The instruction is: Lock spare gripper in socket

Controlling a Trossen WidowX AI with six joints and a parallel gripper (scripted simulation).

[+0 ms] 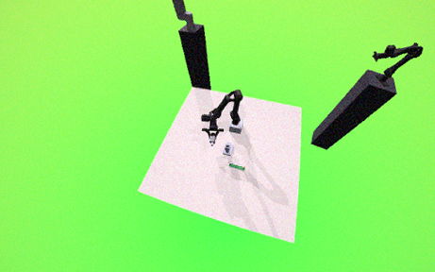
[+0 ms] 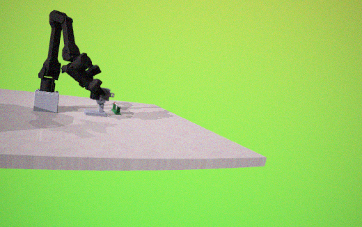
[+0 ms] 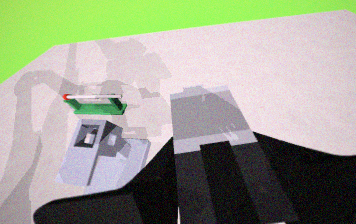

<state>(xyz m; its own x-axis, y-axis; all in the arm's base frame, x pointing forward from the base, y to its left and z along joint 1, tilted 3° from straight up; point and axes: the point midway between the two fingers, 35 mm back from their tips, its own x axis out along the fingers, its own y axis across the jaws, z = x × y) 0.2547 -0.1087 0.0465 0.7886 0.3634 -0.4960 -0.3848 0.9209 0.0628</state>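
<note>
My gripper tip is now 14 cm to the right of the grey mount, 8 cm above it and 2 cm past it. The rest, counted from my gripper tip: green rest 28 cm to the left, 10 cm below, 9 cm ahead; then spare gripper right at my gripper tip.
</note>
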